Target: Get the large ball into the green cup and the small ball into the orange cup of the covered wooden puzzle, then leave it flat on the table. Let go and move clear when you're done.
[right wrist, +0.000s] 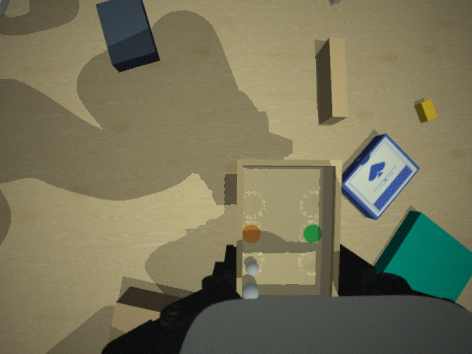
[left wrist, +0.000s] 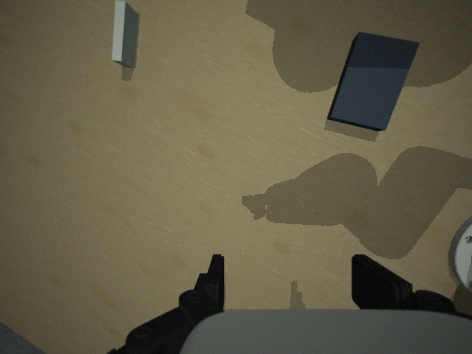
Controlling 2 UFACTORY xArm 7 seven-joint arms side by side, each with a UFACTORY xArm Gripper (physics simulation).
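Places are measured from the left arm's base along level axes (x ahead, y left, z up), in metres.
Where they show: left gripper, fingertip midpoint: (left wrist: 287, 276); right gripper, fingertip midpoint: (right wrist: 282, 264).
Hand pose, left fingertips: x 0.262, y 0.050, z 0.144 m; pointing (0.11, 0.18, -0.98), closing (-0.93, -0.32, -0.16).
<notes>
Each offset is from my left fingertips to the top centre of the thing. "spot": to the spot under its first point.
The covered wooden puzzle @[0.006 m up, 0.079 m ahead, 0.454 m right] (right wrist: 337, 210) is a shallow tray in the lower middle of the right wrist view. The orange cup @[spot: 0.002 m down, 0.056 m ahead, 0.446 m right] (right wrist: 251, 234) is at its left side and the green cup @[spot: 0.001 m up, 0.095 m ahead, 0.454 m right] (right wrist: 312, 233) at its right. The small ball @[0.010 m down, 0.051 m ahead, 0.474 m right] (right wrist: 252, 268) is below the orange cup, by a pale ring. The large ball @[0.007 m down, 0.046 m ahead, 0.490 m right] (right wrist: 250, 291) is below it, near the lower left corner; both are outside the coloured cups. My right gripper (right wrist: 282, 264) is shut on the puzzle across its width; its body hides the puzzle's near end. My left gripper (left wrist: 287, 276) is open and empty, away from the puzzle.
A card box @[0.123 m down, 0.256 m ahead, 0.451 m right] (right wrist: 381, 176) and a teal box @[0.126 m down, 0.276 m ahead, 0.629 m right] (right wrist: 430, 257) are right of the puzzle. A wooden block @[0.109 m down, 0.219 m ahead, 0.310 m right] (right wrist: 338, 77), a yellow block @[0.133 m down, 0.365 m ahead, 0.375 m right] (right wrist: 426, 110) and a dark blue box @[0.126 m down, 0.039 m back, 0.177 m right] (left wrist: 375, 82) (right wrist: 127, 35) lie beyond. Another wooden block @[0.108 m down, 0.086 m back, 0.578 m right] (right wrist: 135, 317) is lower left. A pale block @[0.119 m down, 0.265 m ahead, 0.150 m right] (left wrist: 119, 31) stands upper left.
</notes>
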